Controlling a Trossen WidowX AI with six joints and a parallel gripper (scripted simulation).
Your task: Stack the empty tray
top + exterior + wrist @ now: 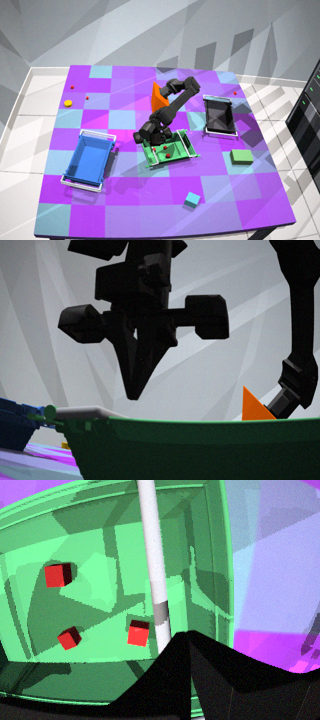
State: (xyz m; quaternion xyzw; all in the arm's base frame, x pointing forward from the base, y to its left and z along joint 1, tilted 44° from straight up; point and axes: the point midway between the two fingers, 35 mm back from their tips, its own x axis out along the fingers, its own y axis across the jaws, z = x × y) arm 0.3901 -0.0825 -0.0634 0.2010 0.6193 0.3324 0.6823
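The black tray lies 46 cm to the left of my gripper tip, 27 cm behind it and 4 cm below it. Also, from my gripper tip: yellow disc 49 cm to the right, 40 cm behind, 8 cm below; then green block 52 cm to the left, 7 cm below, 4 cm ahead; then blue-green block 29 cm ahead, 18 cm to the left, 7 cm below.
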